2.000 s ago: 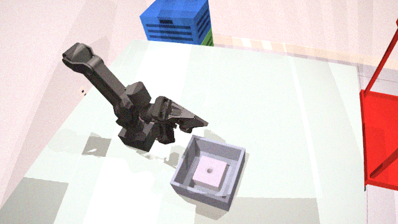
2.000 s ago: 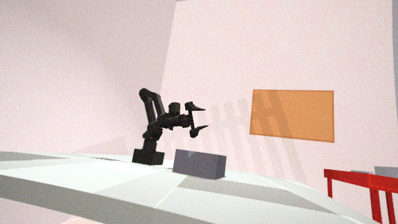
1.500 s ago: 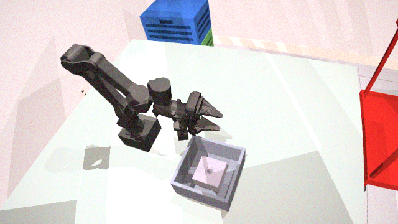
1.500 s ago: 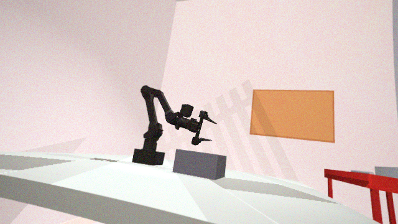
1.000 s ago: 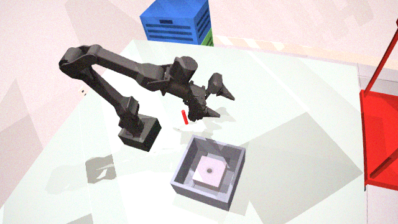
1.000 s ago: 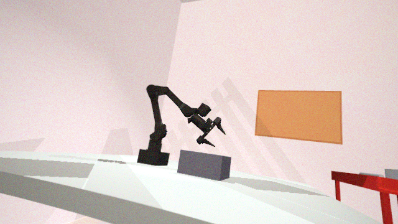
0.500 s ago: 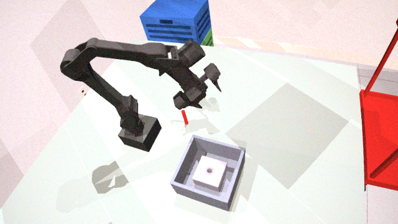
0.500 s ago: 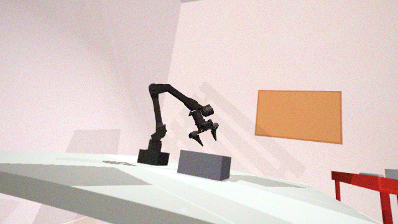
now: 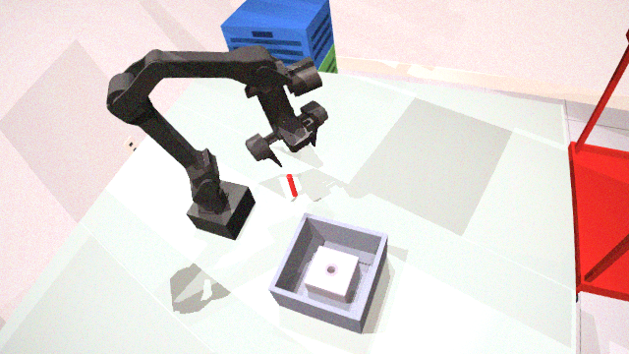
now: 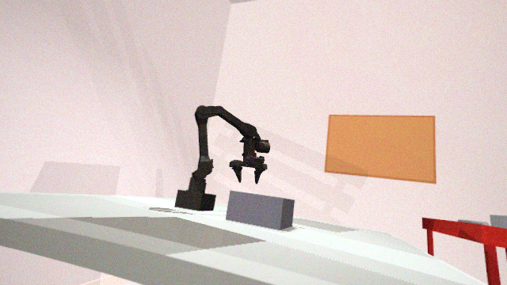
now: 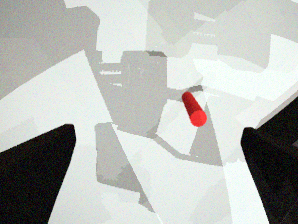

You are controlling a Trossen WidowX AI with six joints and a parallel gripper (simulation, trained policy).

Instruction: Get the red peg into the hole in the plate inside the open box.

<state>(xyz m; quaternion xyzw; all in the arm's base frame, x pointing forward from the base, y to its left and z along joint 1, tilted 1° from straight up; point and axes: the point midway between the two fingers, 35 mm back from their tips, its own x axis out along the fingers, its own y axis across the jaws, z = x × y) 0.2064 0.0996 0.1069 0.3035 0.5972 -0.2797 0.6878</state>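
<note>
Now: gripper tip 100 mm above the red peg, 30 mm past it and 10 mm to the left of it. Round my gripper tip: grey box (240 mm to the right, 120 mm below, 100 mm ahead); pale plate (240 mm to the right, 100 mm below, 100 mm ahead).
</note>
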